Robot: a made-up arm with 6 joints.
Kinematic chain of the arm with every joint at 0, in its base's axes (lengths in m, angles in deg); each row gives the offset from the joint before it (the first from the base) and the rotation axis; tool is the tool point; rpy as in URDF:
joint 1: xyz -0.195 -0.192 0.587 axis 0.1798 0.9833 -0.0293
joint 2: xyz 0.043 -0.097 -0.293 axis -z
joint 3: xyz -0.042 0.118 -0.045 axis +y
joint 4: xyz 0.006 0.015 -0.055 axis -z
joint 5: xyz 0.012 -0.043 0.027 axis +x
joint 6: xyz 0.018 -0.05 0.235 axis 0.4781 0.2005 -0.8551
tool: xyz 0.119 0.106 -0.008 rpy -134 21.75 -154.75
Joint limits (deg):
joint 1: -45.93..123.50
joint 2: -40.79..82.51
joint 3: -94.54..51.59
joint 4: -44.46..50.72
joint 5: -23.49..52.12
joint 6: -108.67..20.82
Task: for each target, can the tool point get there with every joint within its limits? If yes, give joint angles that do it. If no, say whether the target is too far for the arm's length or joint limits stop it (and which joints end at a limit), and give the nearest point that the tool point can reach.
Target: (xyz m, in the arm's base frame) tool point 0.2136 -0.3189 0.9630
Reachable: no: joint limits stop it (at a limit: joint 1, joint 2, joint 4, joint 5, joint 6) | nearest point 0.1658 -0.3008 0.7334 | short by 0.235 m
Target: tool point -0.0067 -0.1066 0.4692
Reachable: yes | joints -20.52 54.17 -38.89 -8.76 3.00 -44.92
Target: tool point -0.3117 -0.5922 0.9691
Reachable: no: joint limits stop it (at a limit: joint 1, joint 2, joint 3) | nearest point -0.3390 -0.4129 0.8333 | short by 0.227 m
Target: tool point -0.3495 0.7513 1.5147
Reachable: no: too far | nearest point -0.3385 0.0586 0.8839 | short by 0.937 m
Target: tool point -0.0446 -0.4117 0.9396
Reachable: no: joint limits stop it (at a limit: joint 1, joint 2, joint 4, joint 6) | nearest point -0.2127 -0.3330 0.8809 | short by 0.195 m
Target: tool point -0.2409 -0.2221 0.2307
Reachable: yes | joints -21.37 -24.93 -75.93 -13.53 -2.43 -80.25
